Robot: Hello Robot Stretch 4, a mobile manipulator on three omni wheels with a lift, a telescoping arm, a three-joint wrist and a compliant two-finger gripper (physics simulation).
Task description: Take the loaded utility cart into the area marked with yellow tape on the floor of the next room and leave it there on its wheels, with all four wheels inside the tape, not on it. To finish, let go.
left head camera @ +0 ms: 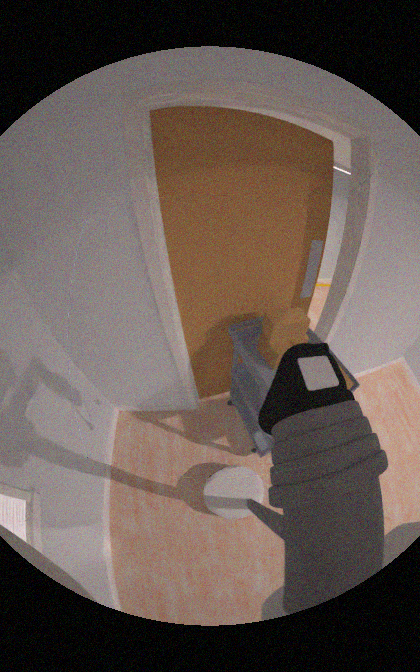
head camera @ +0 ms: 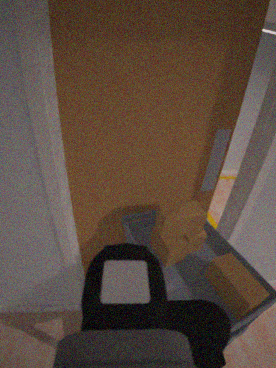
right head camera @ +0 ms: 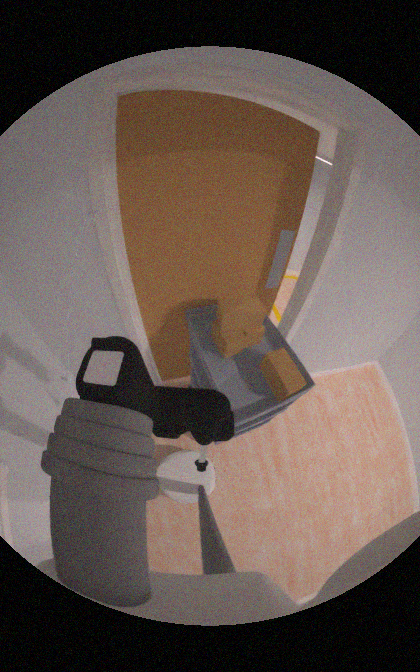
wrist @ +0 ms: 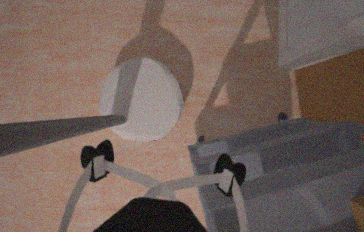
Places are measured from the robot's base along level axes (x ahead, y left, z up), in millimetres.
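Pixels of known places: gripper, fingertip midpoint: (wrist: pixel 164 160); robot's base, link origin: (wrist: pixel 145 101).
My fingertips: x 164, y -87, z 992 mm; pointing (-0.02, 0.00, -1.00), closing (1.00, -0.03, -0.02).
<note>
Ahead of a thing's pixels: the offset from my fingertips to its top centre.
The grey utility cart (head camera: pixel 185 280) (left head camera: pixel 247 395) (right head camera: pixel 220 370) (wrist: pixel 280 185) stands in front of the partly open door, turned at an angle. A lumpy brown box @[dy -187, dx +584, dz +10 mm] (head camera: pixel 182 232) (left head camera: pixel 290 330) (right head camera: pixel 237 325) and a smaller brown box @[dy -381, dx +308, dz -108 mm] (head camera: pixel 237 285) (right head camera: pixel 283 375) are in its top tray. Two small dark wheels show at its left side. My gripper (wrist: pixel 164 160) is open, its fingers wide apart with nothing between them. In the wrist view the right fingertip overlaps the cart's near edge; contact cannot be told. Yellow tape (head camera: pixel 212 220) (left head camera: pixel 323 285) (right head camera: pixel 277 313) shows through the door gap.
The brown door (head camera: pixel 135 125) (left head camera: pixel 240 210) (right head camera: pixel 200 200) leaves a narrow gap at its right edge, beside the grey door post (left head camera: pixel 357 215) (right head camera: pixel 325 225). Walls flank the doorway. A white round disc (left head camera: pixel 234 480) (right head camera: pixel 182 465) (wrist: pixel 155 100) is near the gripper, low down.
</note>
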